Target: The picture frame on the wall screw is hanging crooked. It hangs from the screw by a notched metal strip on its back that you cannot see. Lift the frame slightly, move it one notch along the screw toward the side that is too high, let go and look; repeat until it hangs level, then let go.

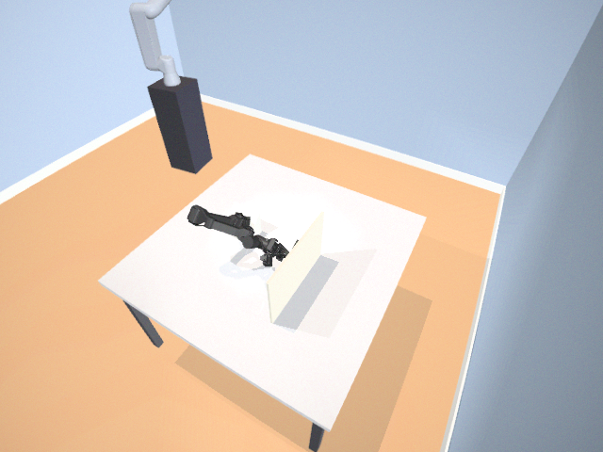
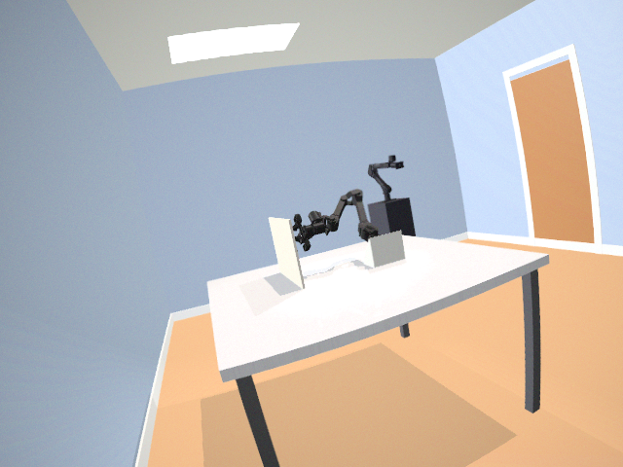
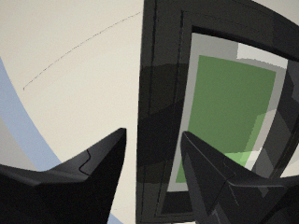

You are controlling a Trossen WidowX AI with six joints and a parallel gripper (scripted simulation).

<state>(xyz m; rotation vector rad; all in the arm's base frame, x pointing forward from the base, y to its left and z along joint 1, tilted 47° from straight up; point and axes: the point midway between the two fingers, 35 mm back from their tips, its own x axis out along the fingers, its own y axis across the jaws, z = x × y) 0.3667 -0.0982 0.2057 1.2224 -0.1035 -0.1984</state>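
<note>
Now: the picture frame 10 mm ahead of my gripper tip, 20 mm to the left of it and 50 mm below it. From my gripper tip the other things lie so: cream wall panel (10 mm ahead, 10 mm to the left, 60 mm below).
</note>
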